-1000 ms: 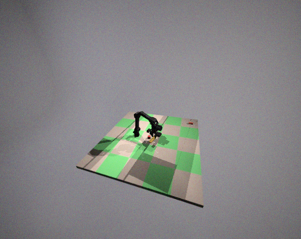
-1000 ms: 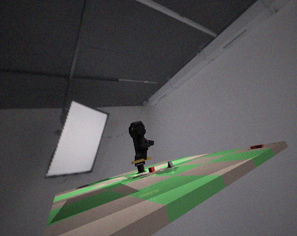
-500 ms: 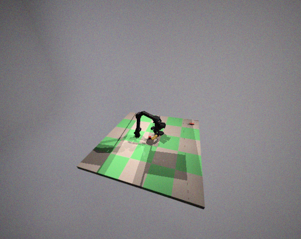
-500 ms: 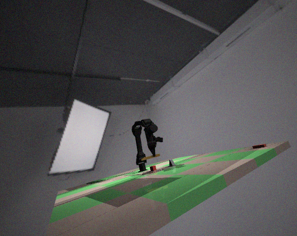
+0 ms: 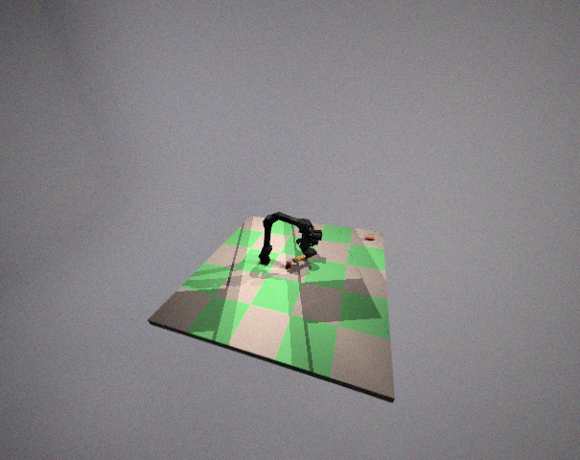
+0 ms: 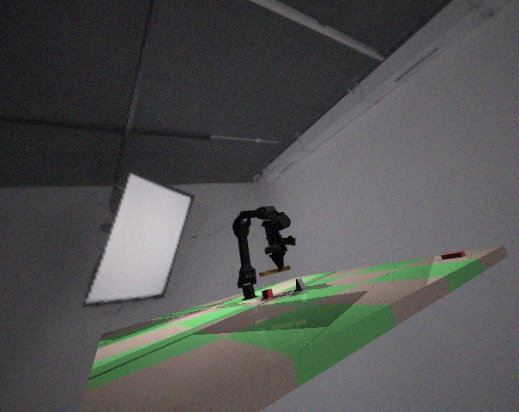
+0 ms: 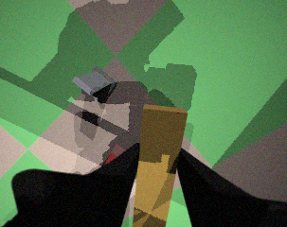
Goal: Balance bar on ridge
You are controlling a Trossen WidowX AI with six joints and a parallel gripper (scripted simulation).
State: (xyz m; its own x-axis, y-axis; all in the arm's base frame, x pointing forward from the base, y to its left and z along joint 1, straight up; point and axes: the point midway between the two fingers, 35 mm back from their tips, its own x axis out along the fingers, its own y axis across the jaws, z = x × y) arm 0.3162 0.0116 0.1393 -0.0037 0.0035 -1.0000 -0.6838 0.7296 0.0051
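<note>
Now: the yellow bar 20 mm to the right of my gripper tip and 20 mm behind it. Also, from my gripper tip: flat red block 490 mm to the left, 420 mm ahead, 100 mm below; then red cube 120 mm behind, 90 mm below, 20 mm to the right.
</note>
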